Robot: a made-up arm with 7 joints. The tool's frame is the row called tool. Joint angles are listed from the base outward.
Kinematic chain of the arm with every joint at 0, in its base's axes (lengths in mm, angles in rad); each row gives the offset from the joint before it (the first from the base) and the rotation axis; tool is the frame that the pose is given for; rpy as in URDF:
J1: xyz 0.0 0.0 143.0 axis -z
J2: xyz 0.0 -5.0 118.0 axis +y
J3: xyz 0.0 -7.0 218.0 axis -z
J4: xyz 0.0 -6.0 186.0 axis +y
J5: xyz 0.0 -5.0 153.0 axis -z
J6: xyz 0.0 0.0 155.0 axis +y
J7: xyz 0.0 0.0 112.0 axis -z
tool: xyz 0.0 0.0 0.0 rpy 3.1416 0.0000 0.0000
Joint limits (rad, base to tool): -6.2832..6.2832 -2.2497..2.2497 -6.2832..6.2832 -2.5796..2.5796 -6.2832..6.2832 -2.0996..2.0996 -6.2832..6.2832
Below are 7 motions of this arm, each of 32 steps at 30 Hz.
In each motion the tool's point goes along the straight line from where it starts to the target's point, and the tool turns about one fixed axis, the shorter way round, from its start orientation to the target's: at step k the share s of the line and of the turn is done. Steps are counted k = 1, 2, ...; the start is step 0. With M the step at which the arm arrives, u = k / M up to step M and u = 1 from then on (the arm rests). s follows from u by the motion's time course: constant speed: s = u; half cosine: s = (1 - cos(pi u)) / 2; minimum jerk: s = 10 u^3 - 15 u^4 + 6 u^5.
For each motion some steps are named. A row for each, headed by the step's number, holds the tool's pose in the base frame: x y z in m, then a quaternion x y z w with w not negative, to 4 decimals.
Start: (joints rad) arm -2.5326 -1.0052 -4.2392 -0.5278 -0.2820 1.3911 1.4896
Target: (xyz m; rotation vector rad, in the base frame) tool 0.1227 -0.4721 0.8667 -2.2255 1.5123 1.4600
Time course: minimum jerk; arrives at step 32
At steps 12, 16, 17, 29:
12: 0.3707 -0.4044 0.7467 0.7893 -0.2287 -0.5370 0.1905
16: 0.2938 -0.4254 0.7839 0.7808 -0.3158 -0.5255 0.1203
17: 0.2738 -0.4309 0.7936 0.7769 -0.3378 -0.5215 0.1017
29: 0.1251 -0.4714 0.8655 -0.7275 0.4913 0.4775 0.0378

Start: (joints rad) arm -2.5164 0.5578 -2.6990 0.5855 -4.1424 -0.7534 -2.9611
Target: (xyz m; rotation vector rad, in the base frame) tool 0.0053 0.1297 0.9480 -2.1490 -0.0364 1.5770
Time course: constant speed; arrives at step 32
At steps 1, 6, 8, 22, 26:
1: -0.1541 0.0597 0.9902 -0.9475 0.0496 0.3095 0.0637
6: -0.1284 0.0710 0.9834 -0.9290 0.0397 0.3561 0.0927
8: -0.1181 0.0755 0.9807 -0.9207 0.0357 0.3744 0.1041
22: -0.0461 0.1071 0.9616 -0.8489 0.0072 0.4960 0.1825
26: -0.0255 0.1161 0.9562 -0.8241 -0.0010 0.5284 0.2041

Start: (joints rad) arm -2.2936 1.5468 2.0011 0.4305 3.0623 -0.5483 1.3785
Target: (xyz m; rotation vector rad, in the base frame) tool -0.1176 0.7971 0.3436 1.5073 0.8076 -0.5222
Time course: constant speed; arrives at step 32
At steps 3, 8, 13, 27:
3: -0.3139 0.7065 0.3739 0.6348 0.5041 -0.4424 0.3836
8: -0.2801 0.7221 0.3686 0.6447 0.4821 -0.4087 0.4300
13: -0.2462 0.7377 0.3634 0.6521 0.4582 -0.3735 0.4747
27: -0.1514 0.7815 0.3488 0.6594 0.3822 -0.2676 0.5895

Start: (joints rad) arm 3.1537 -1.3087 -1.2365 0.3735 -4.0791 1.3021 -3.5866
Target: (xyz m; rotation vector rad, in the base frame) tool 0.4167 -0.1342 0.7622 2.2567 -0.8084 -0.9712
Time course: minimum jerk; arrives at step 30
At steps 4, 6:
4: 0.6816 -0.0265 0.5667 0.9128 -0.1073 -0.1236 0.3742
6: 0.6711 -0.0307 0.5744 0.9118 -0.1153 -0.1334 0.3709

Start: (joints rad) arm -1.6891 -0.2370 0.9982 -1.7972 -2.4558 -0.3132 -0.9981
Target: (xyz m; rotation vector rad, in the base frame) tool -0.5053 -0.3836 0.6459 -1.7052 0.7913 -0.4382
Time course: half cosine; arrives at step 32
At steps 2, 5, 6, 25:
2: -0.2768 -0.3570 0.5310 -0.3292 0.5666 0.2606 0.7090
5: -0.2882 -0.3584 0.5368 -0.3542 0.5605 0.2394 0.7092
6: -0.2940 -0.3590 0.5397 -0.3668 0.5572 0.2285 0.7091
25: -0.4791 -0.3806 0.6327 -0.6944 0.3733 -0.1358 0.6000

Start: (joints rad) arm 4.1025 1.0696 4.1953 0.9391 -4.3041 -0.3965 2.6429
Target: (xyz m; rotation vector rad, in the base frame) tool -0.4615 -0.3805 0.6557 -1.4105 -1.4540 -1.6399
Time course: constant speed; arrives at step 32
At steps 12, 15, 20, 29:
12: -0.4774 -0.0031 0.7055 -0.8433 -0.2790 -0.4162 0.1943
15: -0.4750 -0.0597 0.6980 -0.8052 -0.3231 -0.4517 0.2079
20: -0.4710 -0.1541 0.6856 -0.7331 -0.3932 -0.5058 0.2284
29: -0.4639 -0.3239 0.6632 -0.5792 -0.5053 -0.5857 0.2573

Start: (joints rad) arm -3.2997 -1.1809 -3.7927 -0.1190 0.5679 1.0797 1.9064
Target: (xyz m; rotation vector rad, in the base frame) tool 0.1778 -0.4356 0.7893 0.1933 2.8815 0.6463
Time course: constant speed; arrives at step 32
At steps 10, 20, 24, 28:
10: 0.5603 -0.0660 0.5830 0.2371 -0.6498 -0.4692 0.5490
20: 0.3864 -0.2340 0.6768 0.1083 -0.8714 -0.3876 0.2806
24: 0.3169 -0.3012 0.7143 0.0513 -0.9260 -0.3383 0.1595
28: 0.2473 -0.3684 0.7518 -0.0070 -0.9590 -0.2812 0.0347

